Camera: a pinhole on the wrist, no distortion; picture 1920 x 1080 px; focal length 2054.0 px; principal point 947.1 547.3 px. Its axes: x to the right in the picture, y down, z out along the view. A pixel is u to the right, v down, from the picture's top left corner.
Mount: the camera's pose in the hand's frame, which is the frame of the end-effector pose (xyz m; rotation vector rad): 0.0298 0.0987 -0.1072 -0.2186 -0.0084 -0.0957
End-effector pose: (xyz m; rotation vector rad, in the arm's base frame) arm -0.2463 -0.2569 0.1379 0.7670 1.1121 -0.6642
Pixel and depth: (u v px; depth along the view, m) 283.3 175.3 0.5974
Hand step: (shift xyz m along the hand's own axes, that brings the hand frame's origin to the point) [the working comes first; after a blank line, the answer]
In the camera's frame: -0.1931 -0.1082 0.5974

-0.1715 0.1413 0.4957
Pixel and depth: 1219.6 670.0 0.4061
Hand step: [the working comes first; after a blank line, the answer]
In the camera's frame: 0.0539 0.0243 0.4061

0.0866 0.2053 0.2850
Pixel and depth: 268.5 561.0 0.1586
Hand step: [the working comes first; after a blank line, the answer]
In the camera's frame: -0.0524 0.0011 0.1586

-0.0219 0.1391 0.0464
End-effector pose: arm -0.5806 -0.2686 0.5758 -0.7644 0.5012 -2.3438
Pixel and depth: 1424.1 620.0 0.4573
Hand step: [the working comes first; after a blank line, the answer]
In the camera's frame: 0.1062 0.0162 0.4573

0.1380 0.2037 0.3377
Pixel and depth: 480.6 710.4 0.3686
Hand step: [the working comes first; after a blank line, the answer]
In the camera's frame: -0.0837 0.0293 0.3686

-0.0500 0.2150 0.2447
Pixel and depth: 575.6 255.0 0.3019
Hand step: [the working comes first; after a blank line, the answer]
In the camera's frame: -0.0546 -0.0430 0.3019

-0.0280 0.1276 0.1958
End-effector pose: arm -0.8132 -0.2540 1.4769 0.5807 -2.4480 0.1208
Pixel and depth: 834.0 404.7 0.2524
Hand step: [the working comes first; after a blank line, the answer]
In the camera's frame: -0.0139 -0.0175 0.2524

0.0148 0.1377 0.1427
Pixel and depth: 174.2 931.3 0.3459
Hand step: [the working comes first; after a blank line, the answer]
In the camera's frame: -0.1302 0.0647 0.3459

-0.0928 0.2488 0.2140
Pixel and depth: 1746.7 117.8 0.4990
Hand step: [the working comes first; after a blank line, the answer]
In the camera's frame: 0.1943 -0.1043 0.4990

0.2142 0.0873 0.4061
